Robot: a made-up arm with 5 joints. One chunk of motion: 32 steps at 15 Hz.
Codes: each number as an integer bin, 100 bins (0 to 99) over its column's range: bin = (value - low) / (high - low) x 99, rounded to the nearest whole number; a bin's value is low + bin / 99 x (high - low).
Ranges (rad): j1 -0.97..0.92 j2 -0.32..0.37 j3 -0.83..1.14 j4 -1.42..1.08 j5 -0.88..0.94
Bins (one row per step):
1: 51 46 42 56 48
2: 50 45 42 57 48
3: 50 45 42 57 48
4: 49 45 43 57 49
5: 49 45 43 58 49
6: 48 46 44 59 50
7: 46 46 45 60 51
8: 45 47 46 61 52
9: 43 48 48 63 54
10: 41 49 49 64 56
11: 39 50 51 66 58
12: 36 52 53 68 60
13: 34 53 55 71 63
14: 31 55 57 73 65
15: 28 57 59 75 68
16: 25 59 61 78 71
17: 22 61 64 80 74
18: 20 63 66 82 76
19: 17 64 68 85 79
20: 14 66 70 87 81
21: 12 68 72 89 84
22: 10 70 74 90 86
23: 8 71 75 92 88
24: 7 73 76 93 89
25: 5 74 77 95 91
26: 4 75 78 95 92
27: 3 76 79 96 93
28: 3 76 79 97 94
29: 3 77 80 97 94
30: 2 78 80 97 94
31: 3 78 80 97 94
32: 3 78 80 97 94
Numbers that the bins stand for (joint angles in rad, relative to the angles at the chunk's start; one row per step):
1: 0.0036 0.0006 0.0058 -0.0059 0.0024
2: -0.0155 -0.0064 0.0058 0.0194 0.0024
3: -0.0155 -0.0064 0.0058 0.0194 0.0024
4: -0.0345 -0.0064 0.0257 0.0194 0.0208
5: -0.0345 -0.0064 0.0257 0.0446 0.0208
6: -0.0536 0.0006 0.0456 0.0699 0.0392
7: -0.0918 0.0006 0.0655 0.0952 0.0576
8: -0.1109 0.0076 0.0854 0.1204 0.0760
9: -0.1491 0.0145 0.1252 0.1709 0.1127
10: -0.1873 0.0215 0.1451 0.1962 0.1495
11: -0.2255 0.0285 0.1848 0.2467 0.1863
12: -0.2827 0.0424 0.2246 0.2972 0.2230
13: -0.3209 0.0494 0.2644 0.3729 0.2782
14: -0.3782 0.0633 0.3042 0.4234 0.3149
15: -0.4355 0.0773 0.3440 0.4739 0.3701
16: -0.4927 0.0912 0.3838 0.5497 0.4253
17: -0.5500 0.1052 0.4435 0.6002 0.4804
18: -0.5882 0.1191 0.4833 0.6507 0.5172
19: -0.6455 0.1261 0.5231 0.7265 0.5723
20: -0.7027 0.1400 0.5629 0.7770 0.6091
21: -0.7409 0.1539 0.6027 0.8275 0.6642
22: -0.7791 0.1679 0.6425 0.8527 0.7010
23: -0.8173 0.1748 0.6624 0.9032 0.7378
24: -0.8364 0.1888 0.6823 0.9285 0.7562
25: -0.8745 0.1958 0.7022 0.9790 0.7929
26: -0.8936 0.2027 0.7221 0.9790 0.8113
27: -0.9127 0.2097 0.7420 1.0042 0.8297
28: -0.9127 0.2097 0.7420 1.0295 0.8481
29: -0.9127 0.2167 0.7619 1.0295 0.8481
30: -0.9318 0.2236 0.7619 1.0295 0.8481
31: -0.9127 0.2236 0.7619 1.0295 0.8481
32: -0.9127 0.2236 0.7619 1.0295 0.8481

